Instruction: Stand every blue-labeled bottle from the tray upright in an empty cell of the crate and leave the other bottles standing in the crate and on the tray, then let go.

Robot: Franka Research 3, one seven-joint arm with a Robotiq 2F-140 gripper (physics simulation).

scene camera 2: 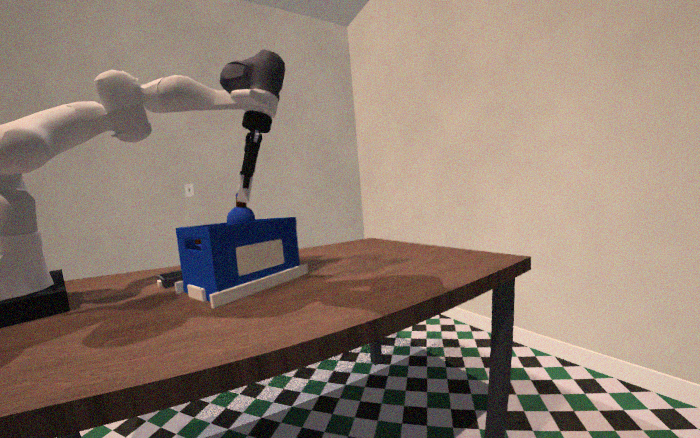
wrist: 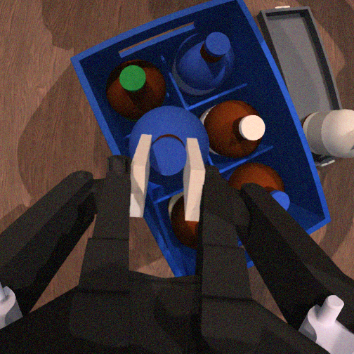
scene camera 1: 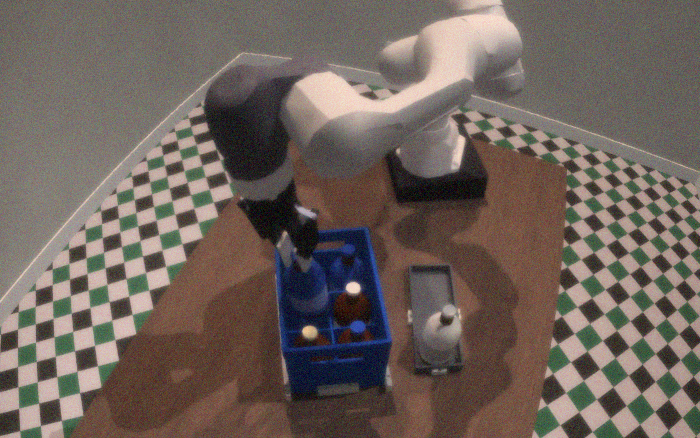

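Observation:
My gripper [scene camera 1: 295,256] [scene camera 2: 242,195] [wrist: 167,155] is shut on the neck of a blue bottle [scene camera 1: 308,291] [scene camera 2: 240,214] [wrist: 169,117], upright in the middle left cell of the blue crate [scene camera 1: 338,371] [scene camera 2: 198,268] [wrist: 317,224]. Its shoulder shows above the crate's rim in scene camera 2; its base is hidden. Another blue bottle [scene camera 1: 346,264] [wrist: 199,67] stands in a corner cell. The grey tray [scene camera 1: 432,281] [wrist: 300,55] bears a white bottle [scene camera 1: 439,334] [wrist: 336,133], upright.
Brown bottles stand in the other crate cells: one with a green cap [wrist: 132,78], one with a white cap [scene camera 1: 353,289] [wrist: 251,128], one with a blue cap [scene camera 1: 357,329] [wrist: 278,201], and one with a cream cap [scene camera 1: 309,333]. White strips [scene camera 2: 258,285] line the crate's foot.

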